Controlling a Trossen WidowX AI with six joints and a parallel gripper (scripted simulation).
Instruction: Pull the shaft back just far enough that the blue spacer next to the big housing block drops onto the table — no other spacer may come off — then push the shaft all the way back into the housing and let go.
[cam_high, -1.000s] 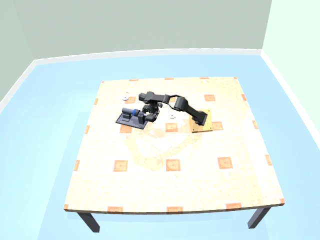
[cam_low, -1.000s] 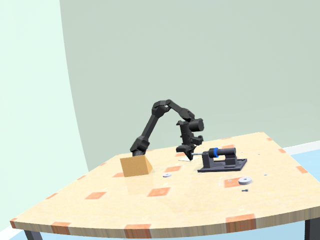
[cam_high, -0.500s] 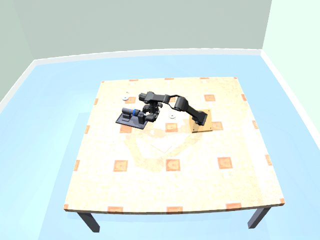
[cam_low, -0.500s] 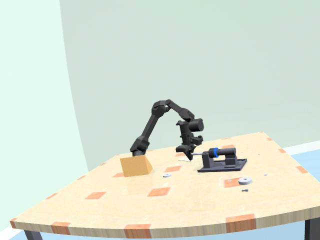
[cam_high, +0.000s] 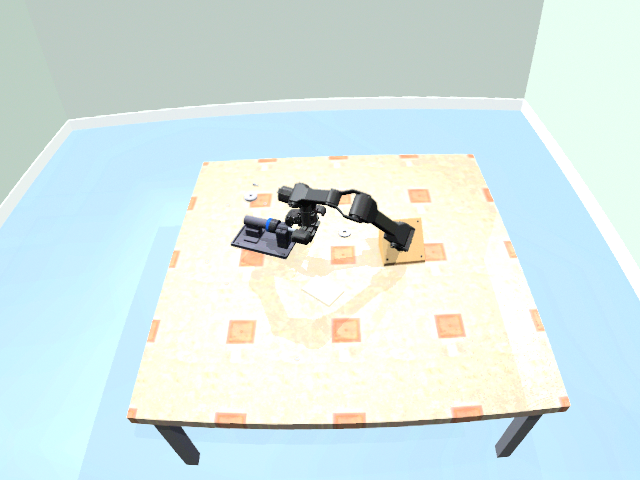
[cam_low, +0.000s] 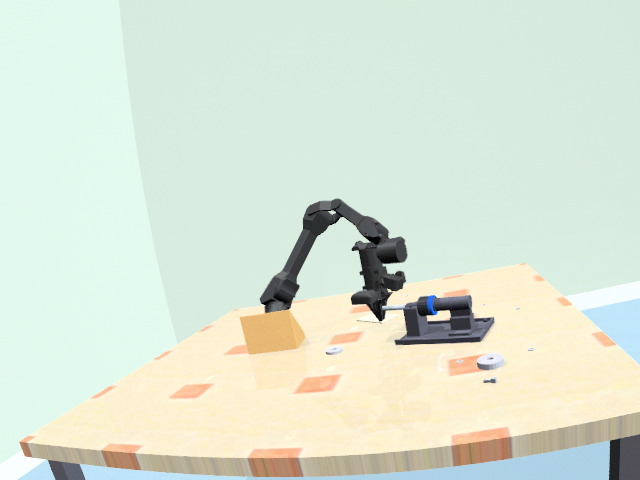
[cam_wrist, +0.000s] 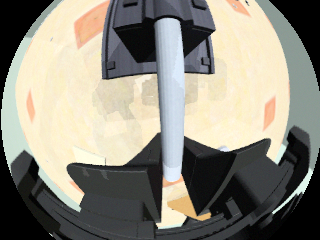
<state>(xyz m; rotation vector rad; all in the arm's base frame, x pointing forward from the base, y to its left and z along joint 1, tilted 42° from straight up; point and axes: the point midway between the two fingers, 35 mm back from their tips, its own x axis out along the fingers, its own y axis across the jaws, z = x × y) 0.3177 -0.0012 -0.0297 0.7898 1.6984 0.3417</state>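
The steel shaft is 70 mm ahead of my gripper tip, 20 mm to the right of it and 30 mm above it. Also, from my gripper tip: dark spacer: 130 mm ahead, 40 mm to the right, 30 mm above; then pale sheet: 50 mm behind, 200 mm to the left, 40 mm below; then blue spacer: 150 mm ahead, 50 mm to the right, 30 mm above.
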